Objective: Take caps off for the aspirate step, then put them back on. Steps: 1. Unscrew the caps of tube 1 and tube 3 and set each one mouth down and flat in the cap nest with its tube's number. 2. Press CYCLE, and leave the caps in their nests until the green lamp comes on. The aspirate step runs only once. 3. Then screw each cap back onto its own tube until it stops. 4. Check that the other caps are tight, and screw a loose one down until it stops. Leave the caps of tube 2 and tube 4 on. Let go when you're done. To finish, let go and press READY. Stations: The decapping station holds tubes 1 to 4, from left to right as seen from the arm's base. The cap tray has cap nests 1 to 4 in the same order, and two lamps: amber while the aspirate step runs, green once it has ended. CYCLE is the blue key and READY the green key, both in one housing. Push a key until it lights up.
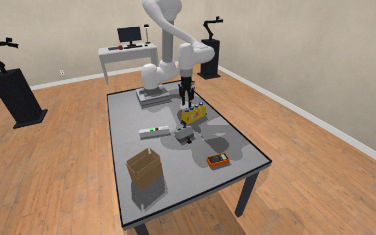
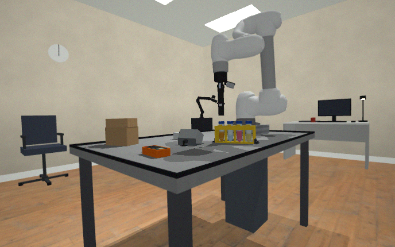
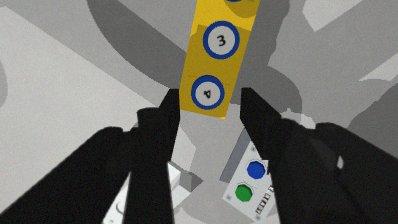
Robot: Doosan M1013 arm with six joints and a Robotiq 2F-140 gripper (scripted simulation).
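Right now the green key is 14 cm ahead of my hand, 12 cm to the right of it and 12 cm below it. The rest, counted from my hand: orange multimeter (46 cm ahead, 17 cm below, 1 cm to the left); grey key housing (15 cm ahead, 13 cm below, 10 cm to the right); blue key (13 cm ahead, 12 cm below, 8 cm to the right).
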